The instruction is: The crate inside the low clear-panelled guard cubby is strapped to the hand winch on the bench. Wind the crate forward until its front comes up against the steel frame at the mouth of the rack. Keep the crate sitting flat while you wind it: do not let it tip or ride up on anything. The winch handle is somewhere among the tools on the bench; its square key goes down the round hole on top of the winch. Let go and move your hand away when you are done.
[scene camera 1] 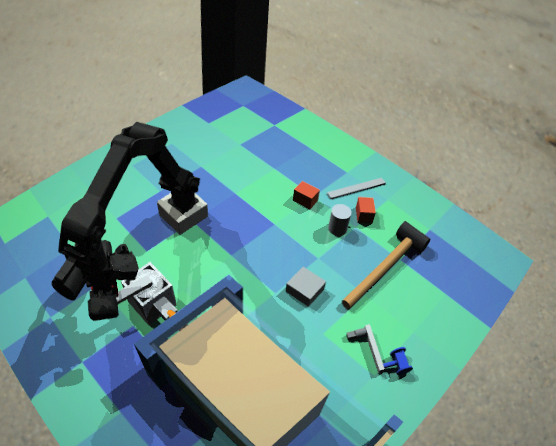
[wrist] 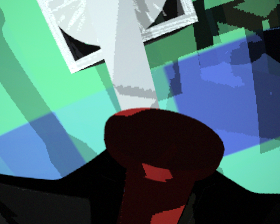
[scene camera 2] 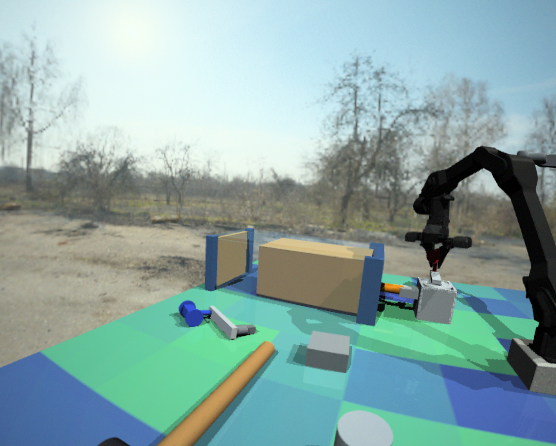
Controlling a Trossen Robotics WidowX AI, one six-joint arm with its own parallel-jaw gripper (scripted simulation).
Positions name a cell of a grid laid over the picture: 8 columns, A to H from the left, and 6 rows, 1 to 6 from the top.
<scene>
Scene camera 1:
gripper: B5
grey block: E4
hammer: F4
grey winch: C4
</scene>
